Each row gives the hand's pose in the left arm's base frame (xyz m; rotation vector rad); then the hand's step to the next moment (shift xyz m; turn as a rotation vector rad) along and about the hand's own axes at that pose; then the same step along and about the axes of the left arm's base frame.
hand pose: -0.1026 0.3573 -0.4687 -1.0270 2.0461 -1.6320
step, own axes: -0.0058 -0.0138 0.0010 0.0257 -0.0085 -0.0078
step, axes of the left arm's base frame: 0.0092 0.0022 0.0117 -0.0199 -0.0134 0.0148
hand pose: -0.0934 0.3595 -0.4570 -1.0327 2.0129 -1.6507
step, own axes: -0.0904 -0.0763 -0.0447 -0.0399 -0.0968 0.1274
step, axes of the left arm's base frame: 0.0559 0.0910 0.0677 0.1422 -0.0666 0.0503
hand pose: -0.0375 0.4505 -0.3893 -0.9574 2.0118 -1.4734
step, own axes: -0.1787 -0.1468 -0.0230 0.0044 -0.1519 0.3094
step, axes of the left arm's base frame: 0.1377 0.1236 0.1407 0.2581 -0.2238 0.0464
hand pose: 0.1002 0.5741 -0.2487 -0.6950 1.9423 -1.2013
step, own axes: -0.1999 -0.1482 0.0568 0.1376 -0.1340 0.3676
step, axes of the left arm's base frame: 0.1720 0.0603 0.1787 0.2265 -0.3464 -0.0272
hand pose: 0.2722 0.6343 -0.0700 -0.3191 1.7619 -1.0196
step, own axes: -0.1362 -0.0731 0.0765 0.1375 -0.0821 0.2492
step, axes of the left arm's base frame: 0.1079 0.0047 0.1345 0.1364 -0.2574 -0.0535
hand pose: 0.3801 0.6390 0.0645 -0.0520 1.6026 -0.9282
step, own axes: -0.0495 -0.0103 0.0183 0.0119 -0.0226 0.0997
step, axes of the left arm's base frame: 0.0246 0.0087 0.0470 0.0712 -0.0740 0.0077
